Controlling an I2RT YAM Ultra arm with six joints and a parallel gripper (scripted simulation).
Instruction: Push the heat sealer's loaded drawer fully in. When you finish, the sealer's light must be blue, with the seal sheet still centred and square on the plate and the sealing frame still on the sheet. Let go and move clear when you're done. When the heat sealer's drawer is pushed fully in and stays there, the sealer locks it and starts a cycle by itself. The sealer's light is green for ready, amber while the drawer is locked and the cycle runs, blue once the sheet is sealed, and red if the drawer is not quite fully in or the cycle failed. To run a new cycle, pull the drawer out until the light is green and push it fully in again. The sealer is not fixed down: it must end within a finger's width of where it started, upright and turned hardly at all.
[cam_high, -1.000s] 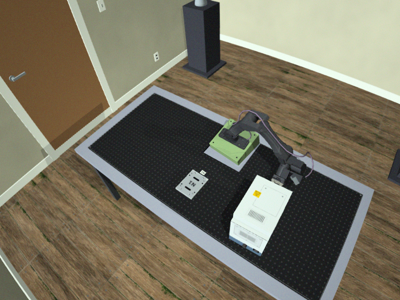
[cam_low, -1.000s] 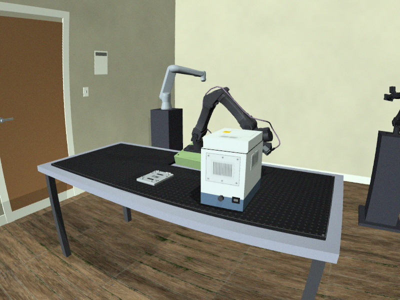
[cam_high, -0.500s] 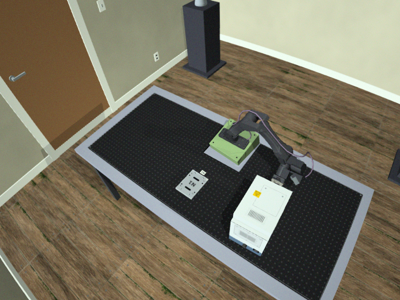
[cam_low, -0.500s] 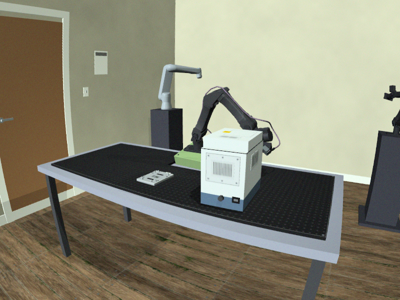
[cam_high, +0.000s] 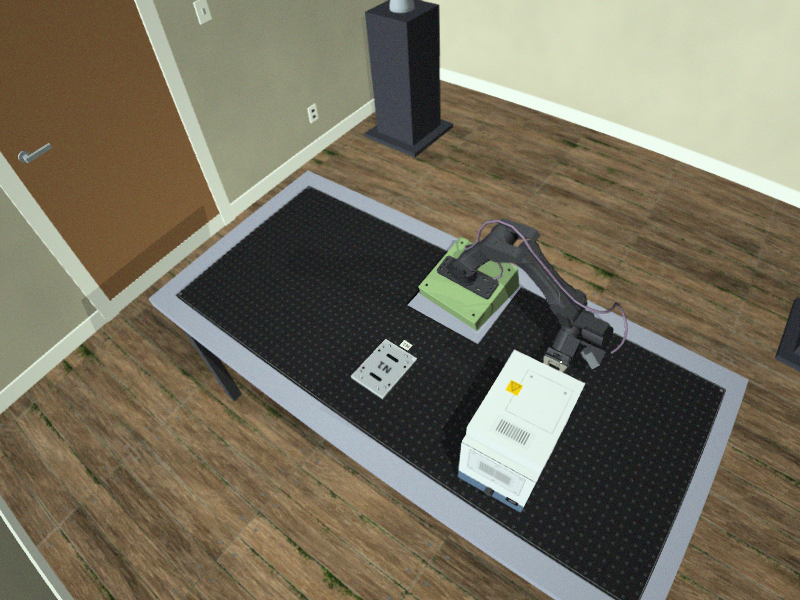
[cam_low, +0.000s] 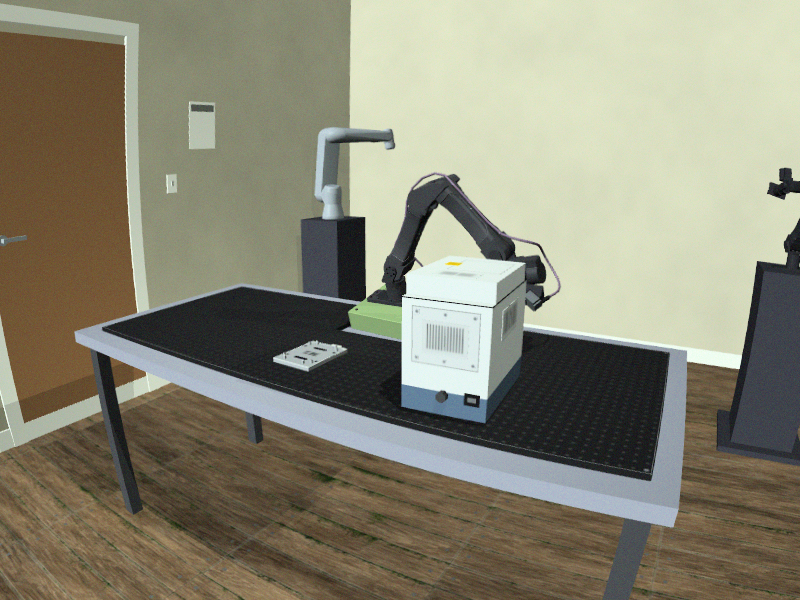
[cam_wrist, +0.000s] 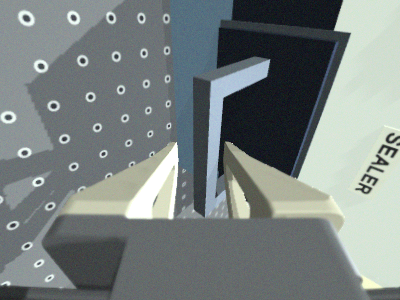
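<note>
The sealer drawer lies 12 cm ahead of my hand, 1 cm to the left of it and 1 cm below it.
</note>
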